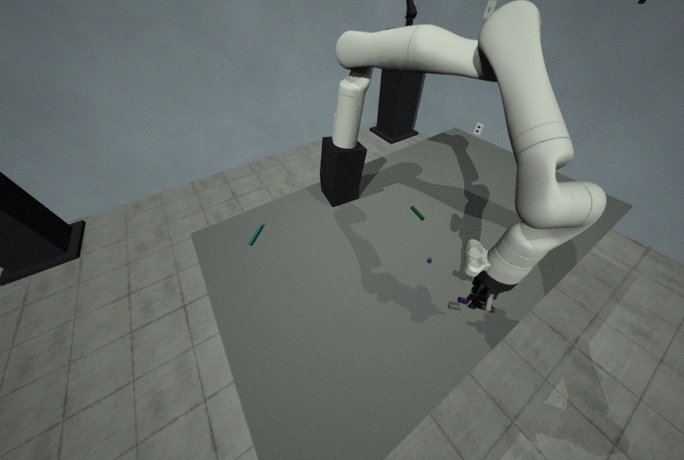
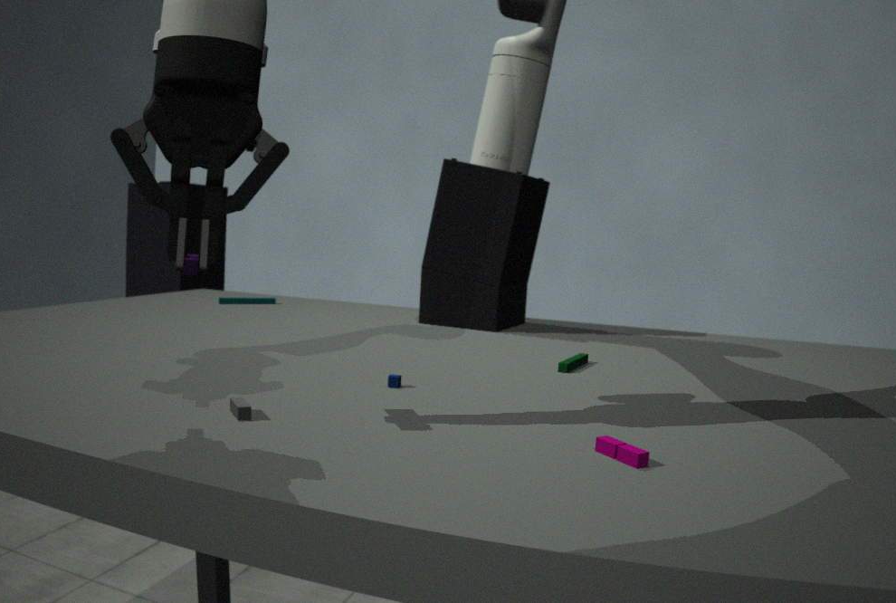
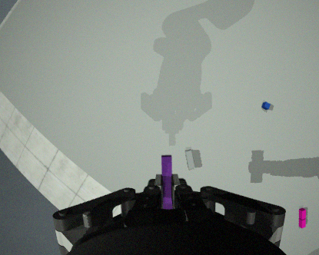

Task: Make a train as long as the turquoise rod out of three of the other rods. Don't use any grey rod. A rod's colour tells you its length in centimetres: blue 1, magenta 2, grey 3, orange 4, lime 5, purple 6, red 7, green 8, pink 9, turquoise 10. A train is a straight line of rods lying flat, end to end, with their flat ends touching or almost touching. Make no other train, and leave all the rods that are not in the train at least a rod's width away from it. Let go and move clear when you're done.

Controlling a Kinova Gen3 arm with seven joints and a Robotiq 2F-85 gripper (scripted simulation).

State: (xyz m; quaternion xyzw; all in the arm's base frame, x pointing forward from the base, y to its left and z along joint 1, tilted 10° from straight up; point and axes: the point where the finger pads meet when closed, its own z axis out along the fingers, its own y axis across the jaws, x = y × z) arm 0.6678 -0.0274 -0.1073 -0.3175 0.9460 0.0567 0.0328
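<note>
Right now my hand is 12 cm above the grey rod, 3 cm past it and 2 cm to the right of it. From my hand the other things lie so: small blue rod (19 cm behind, 12 cm below, 9 cm to the left); then green rod (38 cm behind, 22 cm to the left, 12 cm below); then purple rod (1 cm below).
</note>
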